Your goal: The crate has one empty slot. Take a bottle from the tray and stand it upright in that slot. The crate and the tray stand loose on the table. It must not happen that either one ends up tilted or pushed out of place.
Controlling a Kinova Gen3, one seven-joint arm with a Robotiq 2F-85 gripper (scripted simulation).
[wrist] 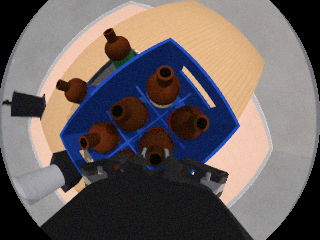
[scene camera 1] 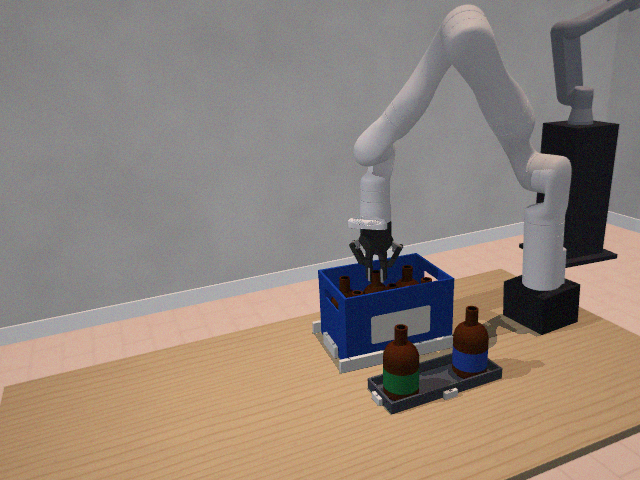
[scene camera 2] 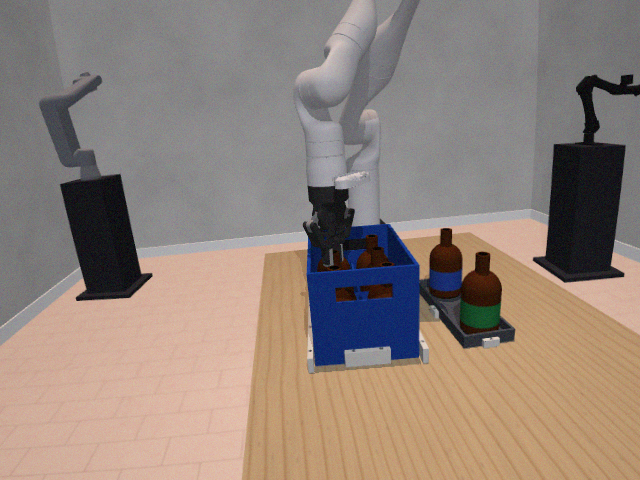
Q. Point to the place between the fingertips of the gripper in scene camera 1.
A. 376,281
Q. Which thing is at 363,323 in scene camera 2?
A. A blue crate.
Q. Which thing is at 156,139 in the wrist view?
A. A red-label bottle.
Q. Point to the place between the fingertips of the gripper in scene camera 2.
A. At 333,264
